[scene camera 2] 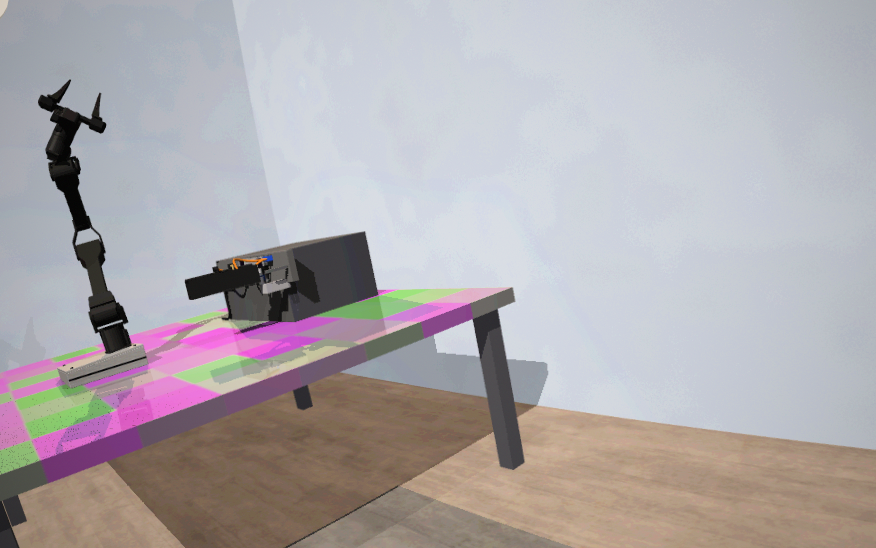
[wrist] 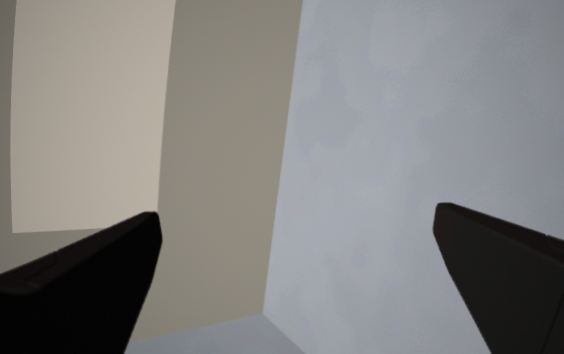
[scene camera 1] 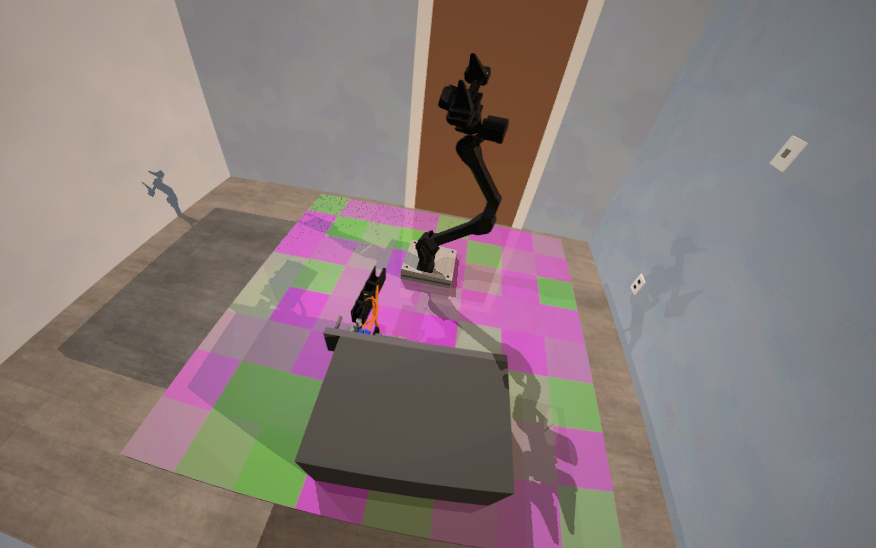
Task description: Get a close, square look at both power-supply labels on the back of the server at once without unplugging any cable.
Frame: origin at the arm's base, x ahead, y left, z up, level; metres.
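Seen in the pictures: gripper, fingertip midpoint: (scene camera 2: 85, 86) (wrist: 298, 222) (scene camera 1: 467, 66); arm's base, link origin: (scene camera 2: 118, 349) (scene camera 1: 425, 266).
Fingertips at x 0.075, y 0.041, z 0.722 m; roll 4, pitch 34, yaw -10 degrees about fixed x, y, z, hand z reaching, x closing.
Note:
Offsets run from my fingertips to a thing's top centre. "*": to the spot under its first point. Level surfaces: height alone.
The server, a dark grey box (scene camera 1: 413, 407) (scene camera 2: 335, 271), stands on the table. Its back faces the arm's base. A black bar-like piece @[* dx +0.267, dy -0.159, dz -0.578 m] (scene camera 1: 368, 300) (scene camera 2: 221, 282) juts out from the back, with orange cables (scene camera 1: 376, 300) (scene camera 2: 239, 261) beside it and a blue part @[* dx +0.376, dy -0.130, dz -0.570 m] (scene camera 1: 365, 331) (scene camera 2: 268, 257) close by. The power-supply labels cannot be made out in any view. My gripper (scene camera 1: 468, 71) (scene camera 2: 84, 87) (wrist: 298, 222) is open and empty, high above the table near the arm's base, fingers pointing up. In the wrist view walls and ceiling show between the fingers; the server does not show there.
The arm's pale base plate (scene camera 1: 427, 279) (scene camera 2: 103, 369) sits on the pink and green table @[dz -0.769 m] (scene camera 1: 271, 394) (scene camera 2: 394, 306), behind the server's back side. A brown door (scene camera 1: 503, 38) stands behind the arm. A blue wall (scene camera 1: 742, 323) rises at the right in scene camera 1.

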